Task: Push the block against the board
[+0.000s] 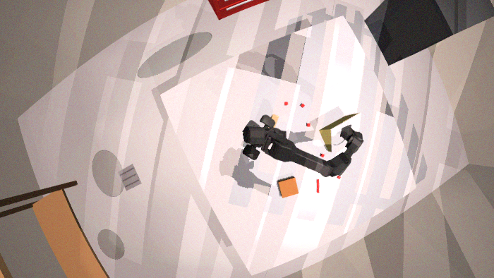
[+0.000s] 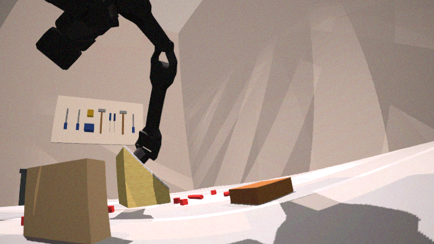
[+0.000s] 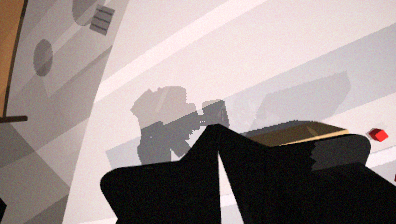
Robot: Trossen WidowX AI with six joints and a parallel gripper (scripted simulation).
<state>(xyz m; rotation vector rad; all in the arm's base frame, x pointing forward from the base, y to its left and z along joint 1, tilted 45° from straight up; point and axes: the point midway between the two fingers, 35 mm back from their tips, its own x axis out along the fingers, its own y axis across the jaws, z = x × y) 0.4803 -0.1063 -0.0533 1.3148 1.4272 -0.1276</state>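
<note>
My gripper tip is 11 cm past the light wooden board, 1 cm to the left of it and 17 cm above it. Round my gripper tip: darker orange square block: 11 cm behind, 33 cm to the left, 21 cm below.
</note>
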